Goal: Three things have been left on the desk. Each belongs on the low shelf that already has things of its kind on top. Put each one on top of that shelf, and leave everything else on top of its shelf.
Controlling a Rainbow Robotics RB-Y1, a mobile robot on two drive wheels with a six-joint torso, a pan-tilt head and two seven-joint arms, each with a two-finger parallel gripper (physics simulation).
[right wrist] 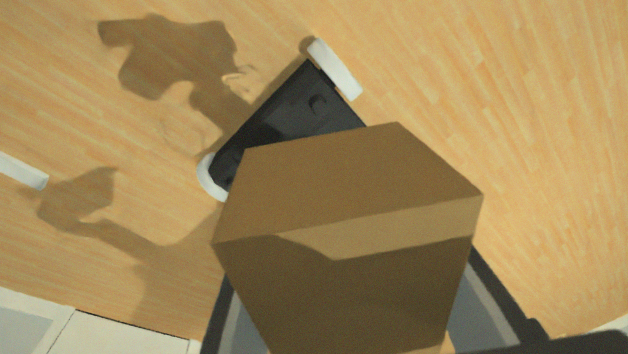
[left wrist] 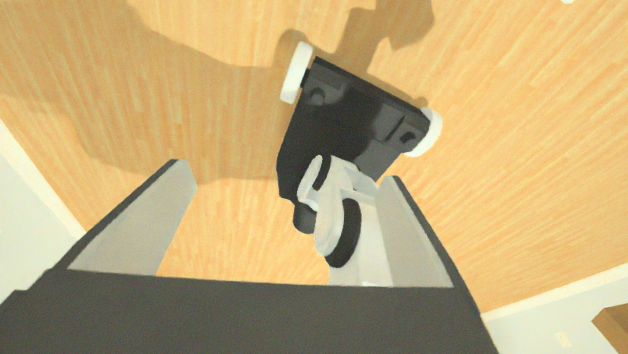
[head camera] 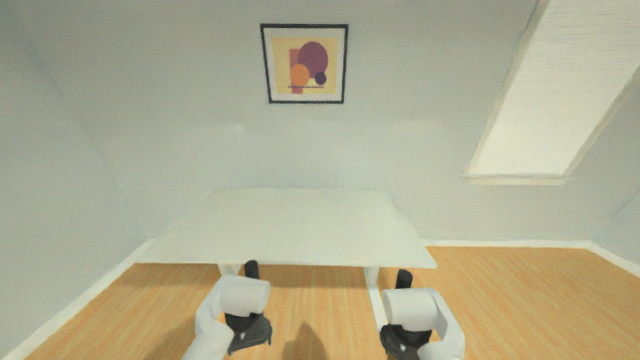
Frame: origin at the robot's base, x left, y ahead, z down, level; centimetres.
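Where they show: left gripper, fingertip midpoint: (left wrist: 287,180) (head camera: 251,346); right gripper, fingertip midpoint: (right wrist: 337,218).
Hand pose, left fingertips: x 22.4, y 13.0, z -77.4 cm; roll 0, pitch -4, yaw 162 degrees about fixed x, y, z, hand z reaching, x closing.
Observation:
Things, the pixels of their centre, and the offset from my left fingertips. "spot": a spot on its surface instead. Level surfaces: height alone.
- brown box, body centre: (right wrist: 344,263) dx -44.1, dy -0.3, dz -2.2 cm
- white desk, its level: dz +5.3 cm
- wood floor, its level: dz +77.3 cm
- brown edge, surface spot: (left wrist: 615,325) spot: dx -39.8, dy -2.9, dz -1.6 cm
A brown box (right wrist: 345,185) fills much of the right wrist view. My right gripper (right wrist: 347,265) is shut on it, with a finger on either side. My left gripper (left wrist: 287,180) (head camera: 251,347) is open, with no object between its fingers, and hangs over the floor. In the head view both arms are low, in front of the white desk (head camera: 310,225), short of its front edge. The box does not show in the head view. No low shelf can be made out in these views.
My black wheeled base (left wrist: 340,110) (right wrist: 280,120) stands on the wood floor (head camera: 520,295). Desk legs (head camera: 372,285) reach down under the desk top. A framed picture (head camera: 305,63) and a window (head camera: 540,100) are behind. A brown edge (left wrist: 615,325), unidentified, shows at the left wrist view's lower right.

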